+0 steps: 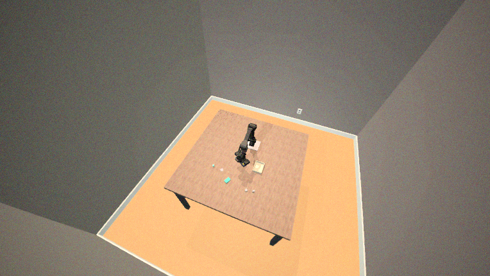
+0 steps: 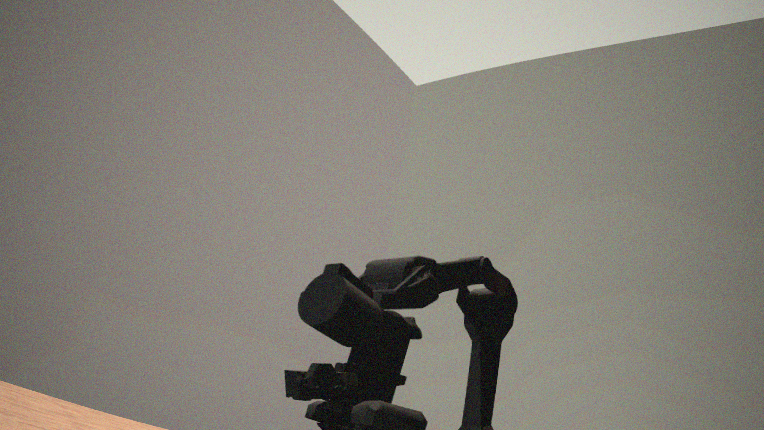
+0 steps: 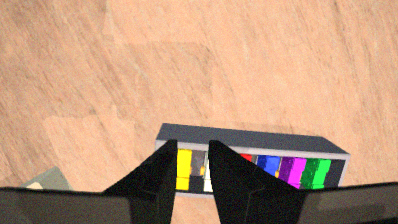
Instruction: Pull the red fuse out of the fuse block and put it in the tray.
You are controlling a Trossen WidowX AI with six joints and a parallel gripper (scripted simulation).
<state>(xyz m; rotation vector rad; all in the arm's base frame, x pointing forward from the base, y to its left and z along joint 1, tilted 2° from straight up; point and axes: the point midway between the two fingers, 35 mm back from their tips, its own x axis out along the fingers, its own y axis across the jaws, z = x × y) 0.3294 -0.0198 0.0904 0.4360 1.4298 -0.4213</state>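
Right now my gripper tip is 50 mm above the yellow fuse, 20 mm to the right of it and 20 mm past it. Round my gripper tip: white fuse (50 mm below, 40 mm behind); red fuse (50 mm below, 50 mm behind, 10 mm to the right); blue fuse (60 mm behind, 50 mm below, 30 mm to the right).
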